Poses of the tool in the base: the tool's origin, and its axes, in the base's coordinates. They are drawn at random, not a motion.
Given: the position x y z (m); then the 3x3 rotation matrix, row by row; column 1 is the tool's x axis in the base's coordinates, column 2 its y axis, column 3 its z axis. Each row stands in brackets.
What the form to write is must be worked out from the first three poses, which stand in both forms.
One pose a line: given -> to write
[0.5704, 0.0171, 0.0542], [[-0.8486, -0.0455, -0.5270], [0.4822, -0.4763, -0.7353], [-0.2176, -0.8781, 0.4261]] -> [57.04, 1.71, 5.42], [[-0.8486, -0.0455, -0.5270], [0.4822, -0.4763, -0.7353], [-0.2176, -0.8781, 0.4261]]
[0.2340, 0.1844, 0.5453], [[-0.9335, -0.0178, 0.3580], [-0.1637, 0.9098, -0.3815], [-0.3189, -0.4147, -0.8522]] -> [23.40, 18.44, 54.53], [[-0.9335, -0.0178, 0.3580], [-0.1637, 0.9098, -0.3815], [-0.3189, -0.4147, -0.8522]]
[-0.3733, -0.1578, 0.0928], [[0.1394, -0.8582, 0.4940], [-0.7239, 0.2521, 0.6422], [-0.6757, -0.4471, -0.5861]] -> [-37.33, -15.78, 9.28], [[0.1394, -0.8582, 0.4940], [-0.7239, 0.2521, 0.6422], [-0.6757, -0.4471, -0.5861]]
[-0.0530, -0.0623, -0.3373], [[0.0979, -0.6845, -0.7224], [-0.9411, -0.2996, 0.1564], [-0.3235, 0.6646, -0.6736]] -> [-5.30, -6.23, -33.73], [[0.0979, -0.6845, -0.7224], [-0.9411, -0.2996, 0.1564], [-0.3235, 0.6646, -0.6736]]
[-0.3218, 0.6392, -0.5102], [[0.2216, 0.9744, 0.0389], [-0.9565, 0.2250, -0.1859], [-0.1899, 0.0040, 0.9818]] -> [-32.18, 63.92, -51.02], [[0.2216, 0.9744, 0.0389], [-0.9565, 0.2250, -0.1859], [-0.1899, 0.0040, 0.9818]]
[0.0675, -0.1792, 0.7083], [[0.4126, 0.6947, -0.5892], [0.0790, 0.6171, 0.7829], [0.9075, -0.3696, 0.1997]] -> [6.75, -17.92, 70.83], [[0.4126, 0.6947, -0.5892], [0.0790, 0.6171, 0.7829], [0.9075, -0.3696, 0.1997]]
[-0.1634, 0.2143, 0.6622], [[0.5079, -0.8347, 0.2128], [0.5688, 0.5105, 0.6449], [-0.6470, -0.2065, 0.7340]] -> [-16.34, 21.43, 66.22], [[0.5079, -0.8347, 0.2128], [0.5688, 0.5105, 0.6449], [-0.6470, -0.2065, 0.7340]]
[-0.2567, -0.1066, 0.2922], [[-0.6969, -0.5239, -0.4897], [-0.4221, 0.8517, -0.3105], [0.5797, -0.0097, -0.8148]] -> [-25.67, -10.66, 29.22], [[-0.6969, -0.5239, -0.4897], [-0.4221, 0.8517, -0.3105], [0.5797, -0.0097, -0.8148]]
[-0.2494, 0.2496, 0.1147], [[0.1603, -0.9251, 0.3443], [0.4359, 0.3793, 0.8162], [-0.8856, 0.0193, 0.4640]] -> [-24.94, 24.96, 11.47], [[0.1603, -0.9251, 0.3443], [0.4359, 0.3793, 0.8162], [-0.8856, 0.0193, 0.4640]]
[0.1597, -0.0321, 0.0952], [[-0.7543, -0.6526, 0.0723], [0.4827, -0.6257, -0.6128], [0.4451, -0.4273, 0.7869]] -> [15.97, -3.21, 9.52], [[-0.7543, -0.6526, 0.0723], [0.4827, -0.6257, -0.6128], [0.4451, -0.4273, 0.7869]]
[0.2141, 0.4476, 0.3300], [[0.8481, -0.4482, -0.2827], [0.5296, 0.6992, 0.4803], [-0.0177, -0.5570, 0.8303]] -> [21.41, 44.76, 33.00], [[0.8481, -0.4482, -0.2827], [0.5296, 0.6992, 0.4803], [-0.0177, -0.5570, 0.8303]]
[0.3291, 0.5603, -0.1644], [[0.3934, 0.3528, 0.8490], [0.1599, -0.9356, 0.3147], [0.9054, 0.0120, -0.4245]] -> [32.91, 56.03, -16.44], [[0.3934, 0.3528, 0.8490], [0.1599, -0.9356, 0.3147], [0.9054, 0.0120, -0.4245]]
